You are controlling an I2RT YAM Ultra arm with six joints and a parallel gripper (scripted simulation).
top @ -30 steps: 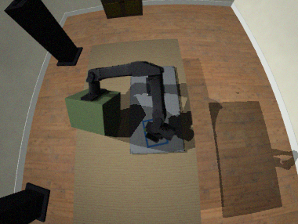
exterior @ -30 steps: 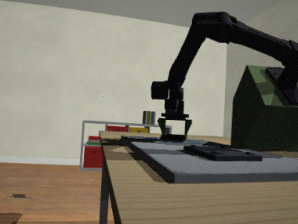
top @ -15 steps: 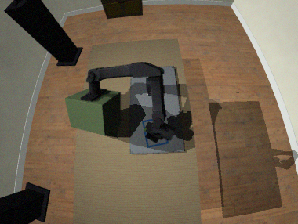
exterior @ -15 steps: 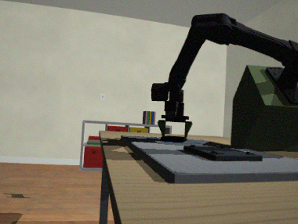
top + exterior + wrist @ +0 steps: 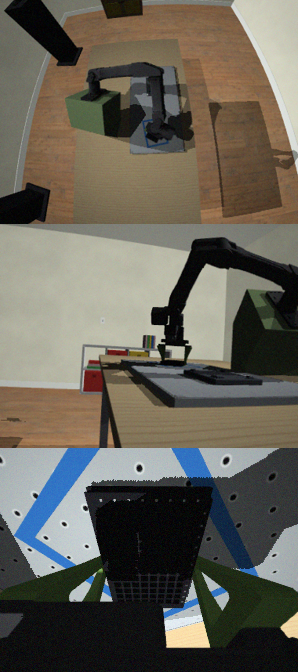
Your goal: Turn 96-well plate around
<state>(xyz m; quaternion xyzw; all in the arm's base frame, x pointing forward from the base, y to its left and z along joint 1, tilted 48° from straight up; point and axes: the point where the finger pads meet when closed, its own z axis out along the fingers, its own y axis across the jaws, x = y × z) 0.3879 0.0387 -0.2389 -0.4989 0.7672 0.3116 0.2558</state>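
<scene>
The black 96-well plate lies right at my hand. From my hand the other things lie so: plate nest N1 (36 cm to the left, 4 cm behind).
</scene>
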